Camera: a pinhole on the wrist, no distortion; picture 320 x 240 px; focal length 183.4 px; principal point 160.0 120.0 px. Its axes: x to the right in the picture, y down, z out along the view. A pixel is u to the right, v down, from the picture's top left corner.
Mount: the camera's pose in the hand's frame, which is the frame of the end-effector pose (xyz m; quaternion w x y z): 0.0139 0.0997 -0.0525 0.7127 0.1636 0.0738 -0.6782
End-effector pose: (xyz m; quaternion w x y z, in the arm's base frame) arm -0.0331 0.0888 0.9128 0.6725 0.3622 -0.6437 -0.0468
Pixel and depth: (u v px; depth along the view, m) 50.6 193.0 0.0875
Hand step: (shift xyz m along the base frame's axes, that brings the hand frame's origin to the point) -0.0888 0.0484 0.0902
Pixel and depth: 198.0 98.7 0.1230
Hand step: -0.0631 0.0096 0.0033
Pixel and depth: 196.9 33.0 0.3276
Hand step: -0.1890 -0.0540 -0.2053
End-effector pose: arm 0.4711 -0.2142 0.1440 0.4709 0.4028 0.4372 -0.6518
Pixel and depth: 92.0 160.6 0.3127
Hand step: 0.0616 -0.3011 0.0283
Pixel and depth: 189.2 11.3 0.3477
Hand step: -0.0444 -0.1435 0.2934
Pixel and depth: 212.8 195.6 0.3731
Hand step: -0.1798 -0.2805 -0.0161
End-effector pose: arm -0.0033 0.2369 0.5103 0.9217 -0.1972 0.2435 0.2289
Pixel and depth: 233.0 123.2 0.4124
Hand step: 0.1880 -0.0290 0.2824
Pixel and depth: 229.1 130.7 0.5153
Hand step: 0.2620 -0.0330 0.3631
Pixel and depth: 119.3 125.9 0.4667
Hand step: 0.1032 0.2232 0.3446
